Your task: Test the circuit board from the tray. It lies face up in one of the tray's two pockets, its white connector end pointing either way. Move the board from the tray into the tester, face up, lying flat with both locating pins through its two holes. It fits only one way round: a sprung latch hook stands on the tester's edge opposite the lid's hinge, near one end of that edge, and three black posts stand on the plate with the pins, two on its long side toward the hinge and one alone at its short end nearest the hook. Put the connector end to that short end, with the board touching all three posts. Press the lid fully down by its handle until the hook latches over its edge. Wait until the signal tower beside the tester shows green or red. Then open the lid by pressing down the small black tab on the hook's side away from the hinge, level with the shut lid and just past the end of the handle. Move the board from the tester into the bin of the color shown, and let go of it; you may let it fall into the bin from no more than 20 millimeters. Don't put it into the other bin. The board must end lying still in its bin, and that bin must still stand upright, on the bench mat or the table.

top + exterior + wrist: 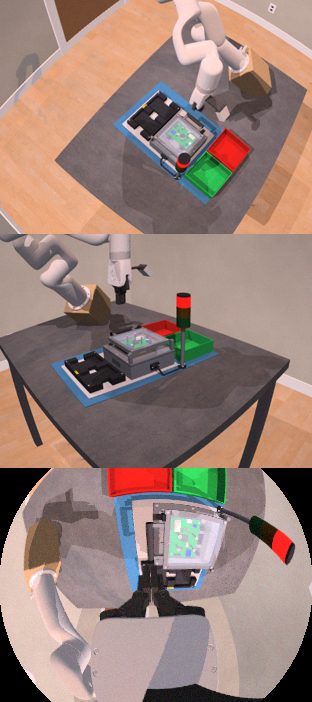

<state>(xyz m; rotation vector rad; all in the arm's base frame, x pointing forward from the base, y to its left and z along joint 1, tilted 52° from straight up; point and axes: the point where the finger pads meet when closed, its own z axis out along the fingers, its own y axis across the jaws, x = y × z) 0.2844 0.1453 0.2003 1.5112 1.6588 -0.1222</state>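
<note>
The black latch hook is 130 mm below my hand, 50 mm to the left of it and 30 mm ahead of it. Round my hand: green circuit board 150 mm below, 80 mm ahead, 10 mm to the right; clear lid 130 mm below, 90 mm ahead, 10 mm to the right; plate 150 mm below, 90 mm ahead, 10 mm to the right.
</note>
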